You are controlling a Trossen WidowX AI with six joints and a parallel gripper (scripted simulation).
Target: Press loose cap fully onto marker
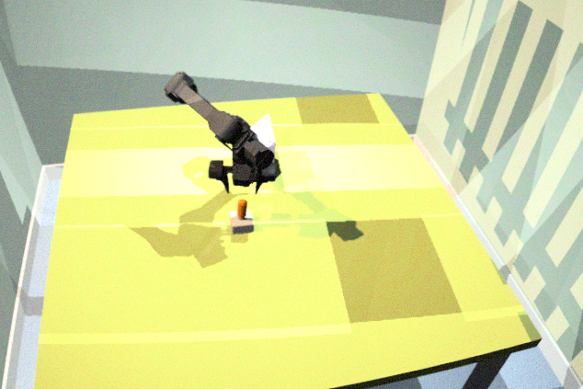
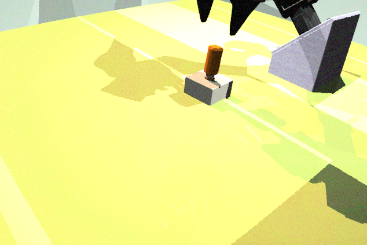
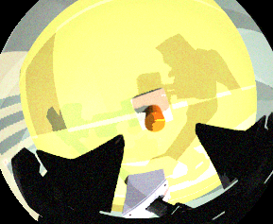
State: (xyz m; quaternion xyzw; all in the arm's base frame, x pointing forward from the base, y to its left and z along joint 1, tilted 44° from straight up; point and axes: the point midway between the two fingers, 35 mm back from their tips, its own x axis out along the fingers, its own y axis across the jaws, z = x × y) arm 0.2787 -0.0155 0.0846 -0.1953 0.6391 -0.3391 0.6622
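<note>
My gripper tip is now 6 cm above the orange cap.
</note>
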